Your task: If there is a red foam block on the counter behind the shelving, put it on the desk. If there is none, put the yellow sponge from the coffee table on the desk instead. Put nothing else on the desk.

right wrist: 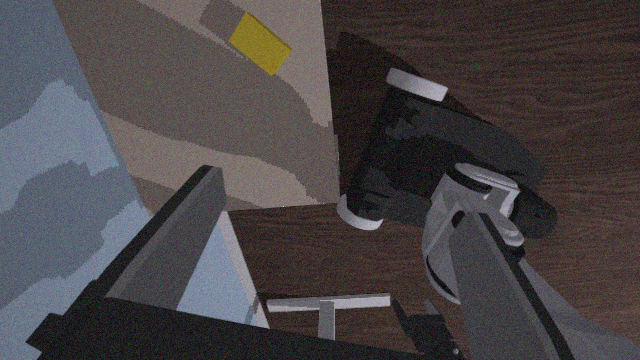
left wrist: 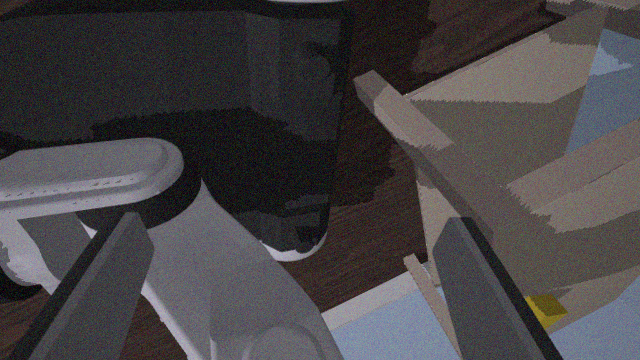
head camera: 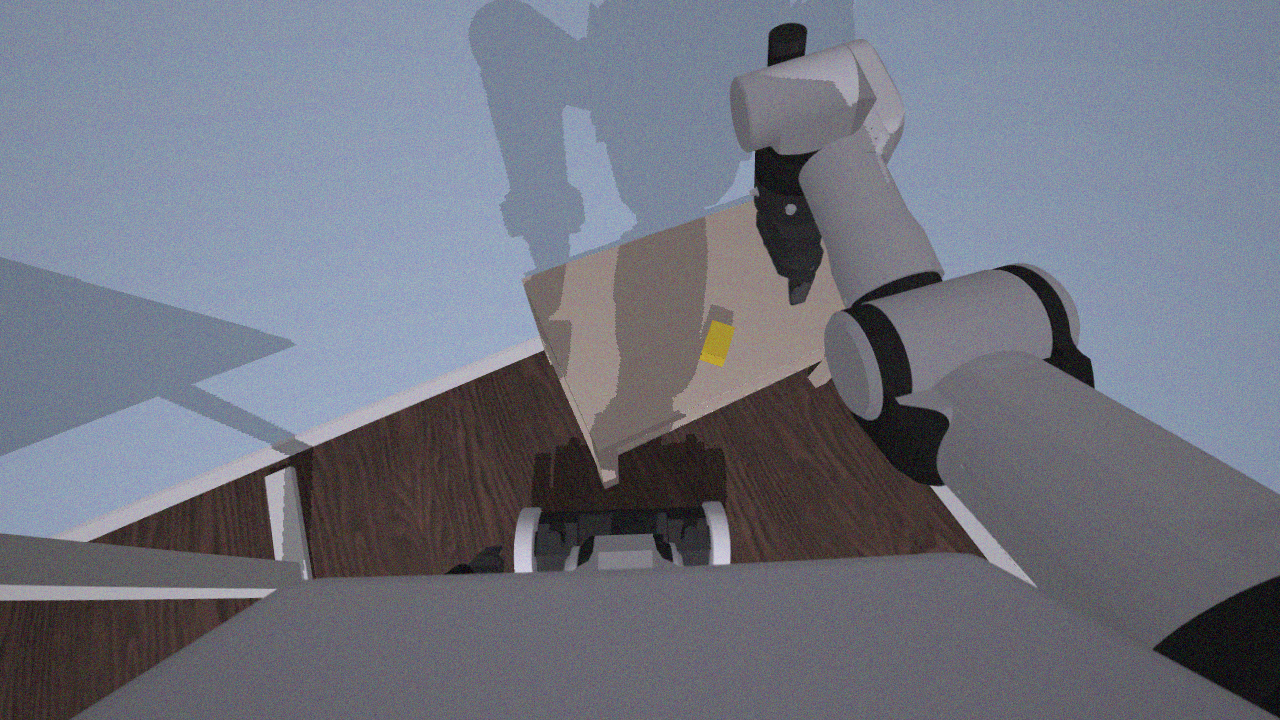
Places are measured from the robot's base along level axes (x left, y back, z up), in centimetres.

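Where they show: left gripper, fingertip midpoint: (right wrist: 411, 300) (left wrist: 298, 233); right gripper, fingertip midpoint: (right wrist: 340, 205) (head camera: 783, 272).
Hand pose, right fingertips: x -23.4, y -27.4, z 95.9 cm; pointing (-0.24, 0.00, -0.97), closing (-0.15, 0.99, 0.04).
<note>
After its pixels a point has its place.
A yellow sponge (head camera: 717, 340) @(x -24.9, y -43.1, z 49.6 cm) (left wrist: 546, 311) @(x -21.1, y -41.6, z 48.6 cm) (right wrist: 260, 45) @(x -25.3, y -43.2, z 49.6 cm) lies on the beige coffee table (head camera: 586, 295) @(x 9.0, y -60.8, z 45.1 cm) (left wrist: 500, 90) @(x 8.1, y -43.5, z 15.1 cm) (right wrist: 175, 85) @(x -11.7, y -61.3, z 45.1 cm). My right gripper (head camera: 799, 293) (right wrist: 340, 205) @(x -23.4, y -27.4, z 95.9 cm) is open and empty; in the head view it shows over the table's right part, to the right of the sponge and apart from it. My left gripper (left wrist: 298, 233) @(x 23.7, y 9.9, z 54.4 cm) (right wrist: 411, 300) @(x 23.7, y 9.9, z 54.4 cm) is open and empty, low beside my base and away from the sponge. A red foam block, the counter and the shelving do not show. I cannot identify the desk in these views.
My wheeled base (head camera: 622, 548) (right wrist: 450, 145) @(x -12.1, y 17.7, z 16.9 cm) stands on dark wood floor (head camera: 429, 474) @(x 62.7, y -23.0, z 0.1 cm) close to the table's near corner. White furniture bars (head camera: 288, 519) (right wrist: 327, 302) stand at the left. A pale strip (head camera: 402, 402) @(x 74.5, y -46.8, z 4.3 cm) borders the light-blue floor area (head camera: 268, 134) @(x 57.9, y -56.1, z 97.6 cm).
</note>
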